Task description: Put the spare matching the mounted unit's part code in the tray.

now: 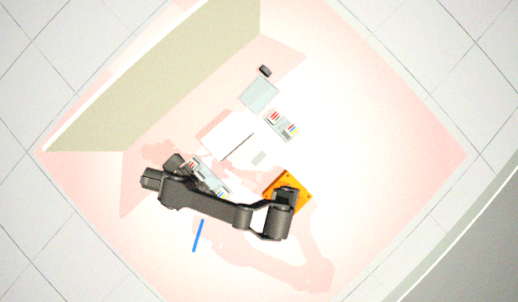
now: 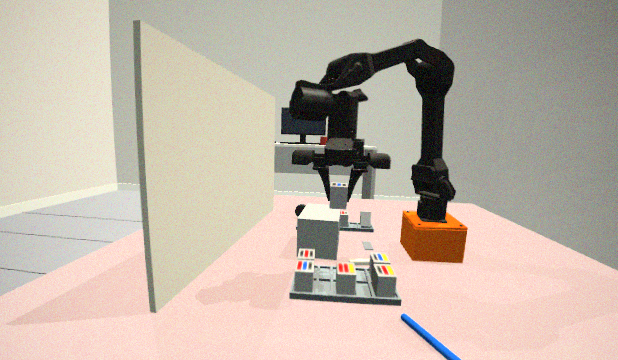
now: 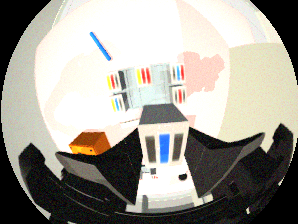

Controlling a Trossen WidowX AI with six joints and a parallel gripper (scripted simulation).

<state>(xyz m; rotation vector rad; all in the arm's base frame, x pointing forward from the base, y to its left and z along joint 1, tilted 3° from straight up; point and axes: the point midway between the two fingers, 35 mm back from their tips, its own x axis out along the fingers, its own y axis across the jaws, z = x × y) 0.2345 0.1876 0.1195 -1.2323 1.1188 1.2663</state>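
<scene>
The blue-grey tray is 110 mm ahead of my gripper tip, 350 mm to the right of it and 160 mm below it. Also, from my gripper tip: grey mounted unit (50 mm ahead, 150 mm to the right, 110 mm below); then white spare block (20 mm above); then blue stick (160 mm behind, 170 mm to the left, 160 mm below).
</scene>
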